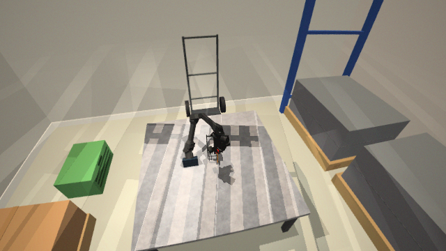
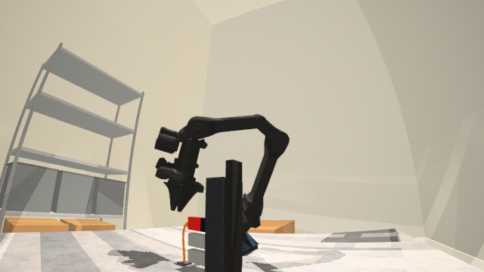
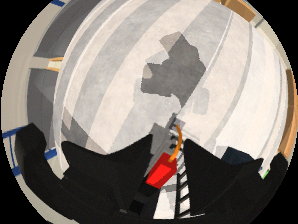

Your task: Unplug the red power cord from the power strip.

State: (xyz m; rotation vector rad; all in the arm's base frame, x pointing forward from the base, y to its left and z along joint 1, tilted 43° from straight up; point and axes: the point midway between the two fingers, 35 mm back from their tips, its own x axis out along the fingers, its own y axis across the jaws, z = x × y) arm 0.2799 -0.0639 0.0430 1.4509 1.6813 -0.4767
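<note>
My gripper tip is 3 cm past the red plug, 8 cm to the right of it and 2 cm above it.
</note>
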